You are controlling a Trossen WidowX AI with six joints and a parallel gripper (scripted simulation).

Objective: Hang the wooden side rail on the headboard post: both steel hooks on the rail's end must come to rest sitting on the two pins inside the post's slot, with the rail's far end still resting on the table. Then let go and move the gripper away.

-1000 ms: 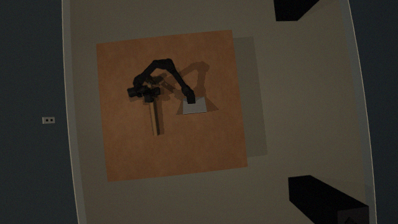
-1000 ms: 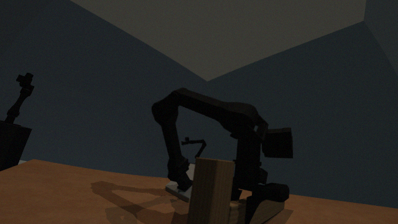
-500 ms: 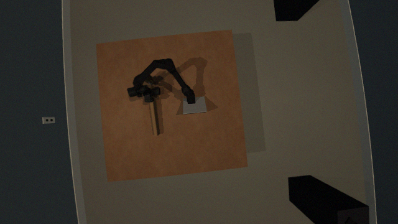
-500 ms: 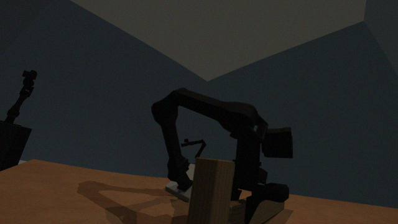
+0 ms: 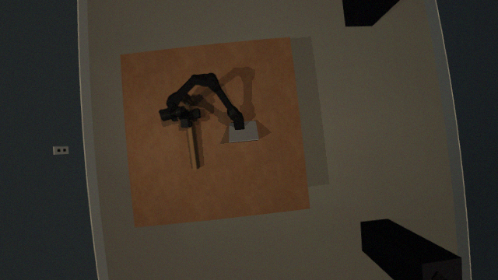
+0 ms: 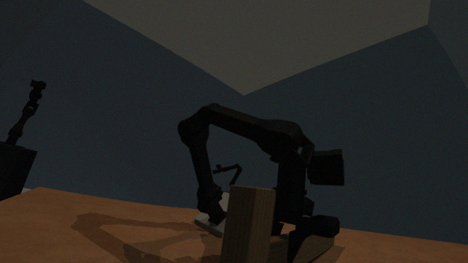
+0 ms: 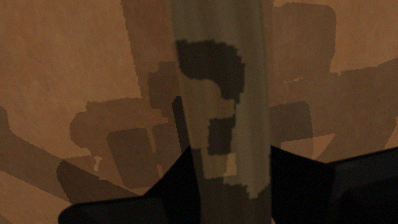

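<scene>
Right now the headboard post is 11 cm to the right of my gripper tip, 4 cm above it and 1 cm ahead of it.
</scene>
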